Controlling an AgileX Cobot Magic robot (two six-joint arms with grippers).
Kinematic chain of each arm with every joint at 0, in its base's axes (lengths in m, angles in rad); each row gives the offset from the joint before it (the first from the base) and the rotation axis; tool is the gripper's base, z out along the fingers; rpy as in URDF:
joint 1: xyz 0 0 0.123 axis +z
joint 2: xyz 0 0 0 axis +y
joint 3: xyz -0.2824 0 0.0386 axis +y
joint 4: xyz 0.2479 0 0.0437 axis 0.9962 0 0.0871
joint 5: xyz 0 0 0 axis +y
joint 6: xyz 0.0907 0 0.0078 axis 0.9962 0 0.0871
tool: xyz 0 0 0 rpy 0 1.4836 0
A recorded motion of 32 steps. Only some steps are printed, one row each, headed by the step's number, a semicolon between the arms.
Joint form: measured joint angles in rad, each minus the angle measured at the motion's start. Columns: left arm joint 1, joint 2, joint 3, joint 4, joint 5, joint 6; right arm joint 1, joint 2, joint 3, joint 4, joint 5, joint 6.
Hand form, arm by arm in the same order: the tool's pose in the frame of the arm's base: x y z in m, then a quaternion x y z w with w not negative. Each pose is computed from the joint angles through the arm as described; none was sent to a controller.
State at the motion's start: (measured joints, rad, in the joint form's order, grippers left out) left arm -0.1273 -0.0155 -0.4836 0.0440 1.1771 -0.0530; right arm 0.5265 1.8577 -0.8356 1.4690 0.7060 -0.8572
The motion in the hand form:
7: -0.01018 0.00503 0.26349 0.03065 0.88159 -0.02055 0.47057; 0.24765 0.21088 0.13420 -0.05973 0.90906 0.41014 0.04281
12: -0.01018 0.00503 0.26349 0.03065 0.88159 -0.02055 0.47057; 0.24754 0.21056 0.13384 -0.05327 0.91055 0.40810 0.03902
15: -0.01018 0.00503 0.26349 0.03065 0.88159 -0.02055 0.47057; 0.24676 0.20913 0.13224 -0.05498 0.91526 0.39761 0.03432
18: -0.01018 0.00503 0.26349 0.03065 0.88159 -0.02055 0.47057; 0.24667 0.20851 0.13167 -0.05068 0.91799 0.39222 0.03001
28: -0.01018 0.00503 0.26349 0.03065 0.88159 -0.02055 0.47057; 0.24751 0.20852 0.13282 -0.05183 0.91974 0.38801 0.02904
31: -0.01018 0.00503 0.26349 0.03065 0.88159 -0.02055 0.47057; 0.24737 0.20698 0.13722 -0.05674 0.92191 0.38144 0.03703
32: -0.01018 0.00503 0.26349 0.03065 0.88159 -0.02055 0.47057; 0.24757 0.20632 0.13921 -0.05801 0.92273 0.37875 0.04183
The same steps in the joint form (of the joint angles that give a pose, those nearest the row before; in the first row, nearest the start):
7: 0.0000 0.0000 0.0000 0.0000 0.0000 0.0000; 0.0000 0.0000 0.0000 -0.0054 -0.0137 0.0209
12: 0.0000 0.0000 0.0000 0.0000 0.0000 0.0000; 0.0000 0.0000 0.0000 -0.0131 -0.0161 0.0417
15: 0.0000 0.0000 0.0000 0.0000 0.0000 0.0000; 0.0000 0.0000 0.0000 -0.0506 -0.0242 0.0711
18: 0.0000 0.0000 0.0000 0.0000 0.0000 0.0000; 0.0000 0.0000 -0.0016 -0.0718 -0.0284 0.0998
28: 0.0000 0.0000 0.0000 0.0000 0.0000 0.0000; 0.0000 -0.0020 -0.0087 -0.0969 -0.0304 0.1236
31: 0.0000 0.0000 0.0000 0.0000 0.0000 0.0000; 0.0000 -0.0204 -0.0087 -0.1262 -0.0436 0.1423
32: 0.0000 0.0000 0.0000 0.0000 0.0000 0.0000; 0.0000 -0.0285 -0.0087 -0.1358 -0.0513 0.1486

